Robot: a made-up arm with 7 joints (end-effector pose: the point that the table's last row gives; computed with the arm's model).
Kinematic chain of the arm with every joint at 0, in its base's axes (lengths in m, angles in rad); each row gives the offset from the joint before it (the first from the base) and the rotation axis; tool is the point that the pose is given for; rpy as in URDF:
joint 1: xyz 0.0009 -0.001 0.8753 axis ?
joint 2: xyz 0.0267 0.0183 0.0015 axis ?
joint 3: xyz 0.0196 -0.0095 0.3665 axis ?
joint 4: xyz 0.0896 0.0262 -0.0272 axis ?
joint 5: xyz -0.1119 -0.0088 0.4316 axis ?
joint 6: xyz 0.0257 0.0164 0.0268 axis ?
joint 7: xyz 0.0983 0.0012 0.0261 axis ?
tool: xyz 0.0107 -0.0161 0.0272 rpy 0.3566 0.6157 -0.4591
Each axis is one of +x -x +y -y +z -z.
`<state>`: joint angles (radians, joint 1 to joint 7).
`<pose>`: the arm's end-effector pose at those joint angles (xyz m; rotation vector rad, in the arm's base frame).
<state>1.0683 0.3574 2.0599 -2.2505 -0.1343 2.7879 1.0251</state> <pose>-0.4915 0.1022 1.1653 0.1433 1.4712 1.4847</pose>
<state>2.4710 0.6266 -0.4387 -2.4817 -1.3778 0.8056 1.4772</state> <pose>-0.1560 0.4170 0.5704 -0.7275 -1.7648 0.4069</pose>
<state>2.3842 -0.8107 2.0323 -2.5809 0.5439 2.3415 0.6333</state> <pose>-0.2410 -0.4200 0.7584 -0.3118 -0.0883 2.5637</pose>
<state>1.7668 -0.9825 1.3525 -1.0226 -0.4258 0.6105 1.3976</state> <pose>-0.4282 -0.5482 1.3652 1.0365 -0.0568 0.8851</pose>
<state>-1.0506 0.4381 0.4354 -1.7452 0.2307 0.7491 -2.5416</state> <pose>0.6422 -0.4231 0.9006 1.3696 0.5891 1.7244</pose>
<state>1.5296 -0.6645 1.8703 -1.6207 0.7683 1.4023 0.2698</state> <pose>-0.6555 -0.3588 1.0994 -1.0904 0.5215 2.1046</pose>
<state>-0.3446 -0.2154 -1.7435 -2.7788 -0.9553 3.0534 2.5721</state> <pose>-0.0578 -0.3550 0.8832 -0.5839 1.0147 1.7688</pose>
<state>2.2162 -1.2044 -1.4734 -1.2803 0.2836 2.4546 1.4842</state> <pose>0.7148 -0.1576 1.1742 -2.3767 -1.3880 1.5019</pose>
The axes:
joint 1: +z
joint 2: +y
joint 3: +z
joint 4: -y
joint 5: +z
joint 6: -y
joint 7: -z

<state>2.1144 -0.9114 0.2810 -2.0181 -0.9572 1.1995 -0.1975</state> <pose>-0.3149 0.1409 1.4984 -0.3268 -0.4443 1.3097</pose>
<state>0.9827 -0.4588 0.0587 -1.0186 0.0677 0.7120 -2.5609</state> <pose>0.0446 0.2433 1.7306 -0.9960 0.2878 2.8486</pose>
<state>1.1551 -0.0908 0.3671 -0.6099 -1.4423 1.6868 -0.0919</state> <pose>-0.0626 0.2920 1.7655 0.2345 -0.9837 0.3604</pose>
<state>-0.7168 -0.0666 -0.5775 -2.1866 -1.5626 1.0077 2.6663</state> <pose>0.1918 -0.5916 0.9981 1.6480 1.5247 1.7465</pose>
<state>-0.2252 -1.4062 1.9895 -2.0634 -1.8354 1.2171 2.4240</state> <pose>-0.0363 0.5929 0.6665 0.9447 -2.3442 1.1320</pose>
